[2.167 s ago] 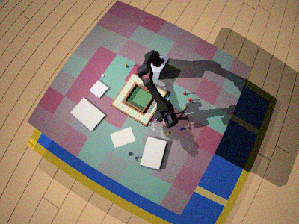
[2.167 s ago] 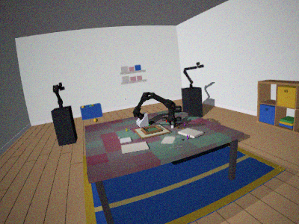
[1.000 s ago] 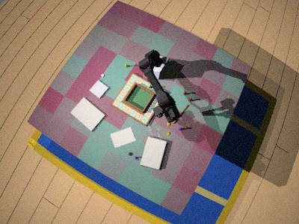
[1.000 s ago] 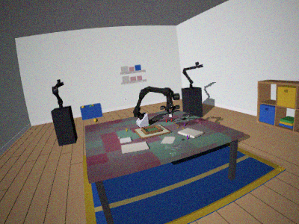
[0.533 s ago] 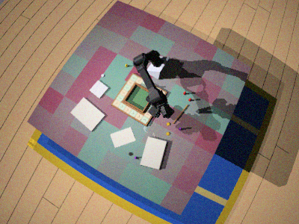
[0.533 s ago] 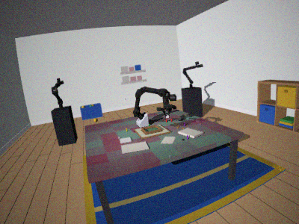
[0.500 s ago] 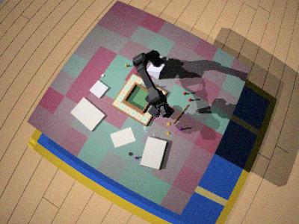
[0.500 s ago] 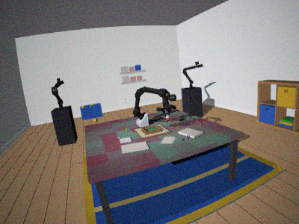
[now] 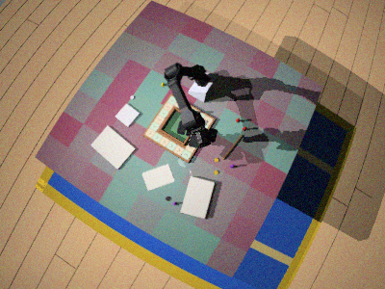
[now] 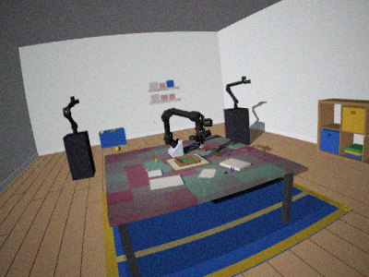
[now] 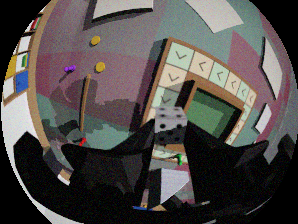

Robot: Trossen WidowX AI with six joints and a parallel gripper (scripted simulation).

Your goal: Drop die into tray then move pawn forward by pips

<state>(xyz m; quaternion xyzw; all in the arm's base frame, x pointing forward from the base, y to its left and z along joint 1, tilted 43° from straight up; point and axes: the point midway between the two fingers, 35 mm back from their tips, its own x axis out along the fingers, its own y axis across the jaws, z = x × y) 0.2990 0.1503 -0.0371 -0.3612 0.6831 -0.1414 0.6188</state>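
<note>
Now: the green pawn 14 cm behind my gripper tip, 10 cm to the right of it and 9 cm below it. From my gripper tip the other things lie so: green dice tray: 3 cm behind, 12 cm to the right, 12 cm below; white die: right at my gripper tip; wooden stick: 10 cm behind, 18 cm to the left, 12 cm below.
</note>
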